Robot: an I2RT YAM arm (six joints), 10 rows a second.
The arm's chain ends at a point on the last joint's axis. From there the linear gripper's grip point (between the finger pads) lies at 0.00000 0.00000 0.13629 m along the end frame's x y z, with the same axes.
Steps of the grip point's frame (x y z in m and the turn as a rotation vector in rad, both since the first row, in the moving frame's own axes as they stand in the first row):
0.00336 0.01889 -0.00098 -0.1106 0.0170 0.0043
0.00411 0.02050 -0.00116 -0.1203 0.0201 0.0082
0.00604 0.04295 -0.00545 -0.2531 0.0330 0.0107
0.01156 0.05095 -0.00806 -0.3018 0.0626 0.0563
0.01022 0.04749 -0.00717 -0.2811 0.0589 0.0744
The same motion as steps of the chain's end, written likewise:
0.00108 0.00384 -0.00013 -0.1106 0.0170 0.0043
0.00144 0.00413 -0.00015 -0.1203 0.0201 0.0082
0.00177 0.00881 -0.00103 -0.2531 0.0330 0.0107
0.00432 0.01025 -0.00164 -0.3018 0.0626 0.0563
0.00372 0.00944 -0.00159 -0.2811 0.0589 0.0744

